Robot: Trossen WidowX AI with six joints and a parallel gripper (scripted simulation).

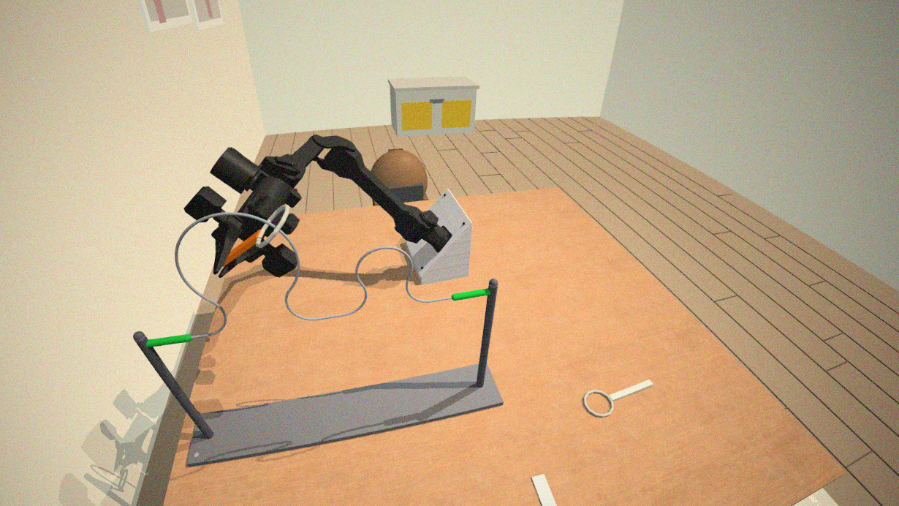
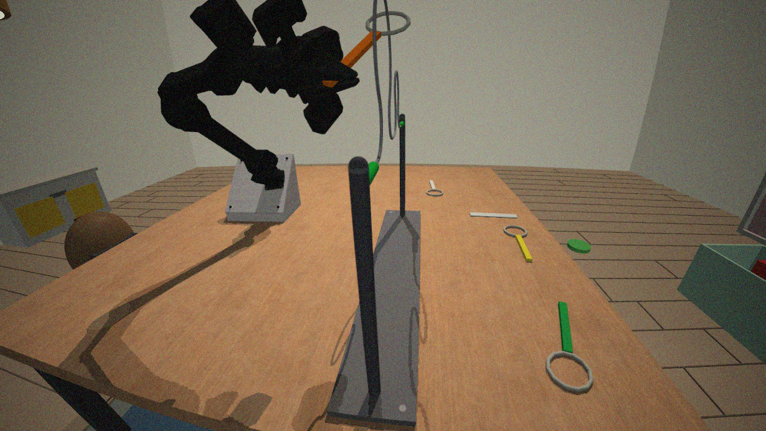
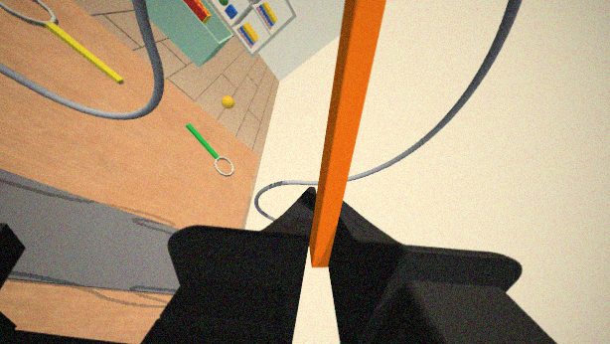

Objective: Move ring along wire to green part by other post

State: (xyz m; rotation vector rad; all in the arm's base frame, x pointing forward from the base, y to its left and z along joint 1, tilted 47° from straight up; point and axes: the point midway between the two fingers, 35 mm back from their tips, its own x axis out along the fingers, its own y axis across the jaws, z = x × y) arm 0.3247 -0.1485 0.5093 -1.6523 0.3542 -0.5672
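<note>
Now: gripper tip 20 mm short of the orange-handled ring, 70 mm to the right of it and 60 mm below it. From my gripper tip the other things lie so: white strip 380 mm ahead, 420 mm to the left, 380 mm below; green-handled ring 310 mm ahead, 90 mm to the right, 370 mm below; ring with handle 390 mm ahead, 260 mm to the left, 370 mm below.
</note>
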